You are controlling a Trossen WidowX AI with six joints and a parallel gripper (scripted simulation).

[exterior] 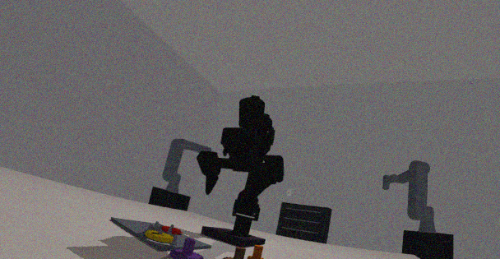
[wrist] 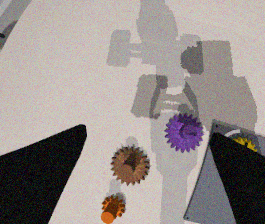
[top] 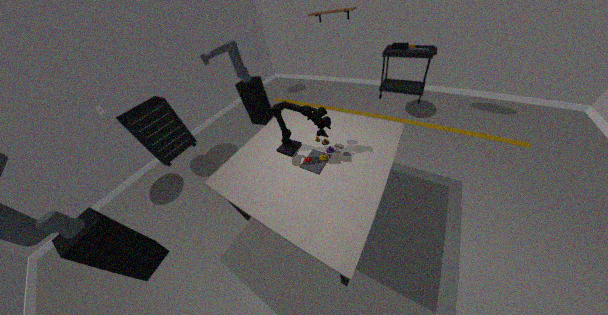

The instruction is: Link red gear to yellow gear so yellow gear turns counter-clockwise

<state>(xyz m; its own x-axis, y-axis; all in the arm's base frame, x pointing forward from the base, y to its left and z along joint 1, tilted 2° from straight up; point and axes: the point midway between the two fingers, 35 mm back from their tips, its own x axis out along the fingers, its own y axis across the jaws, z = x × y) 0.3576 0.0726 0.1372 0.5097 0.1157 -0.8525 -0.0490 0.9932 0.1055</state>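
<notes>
Now: the brown gear 13 cm below my gripper tip, 6 cm behind it and 3 cm to the left of it. The rest, counted from my gripper tip: purple gear 13 cm below, 5 cm to the right, 1 cm ahead; small orange gear 13 cm below, 13 cm behind, 5 cm to the left; red gear 20 cm to the right, 13 cm below, 13 cm behind.
</notes>
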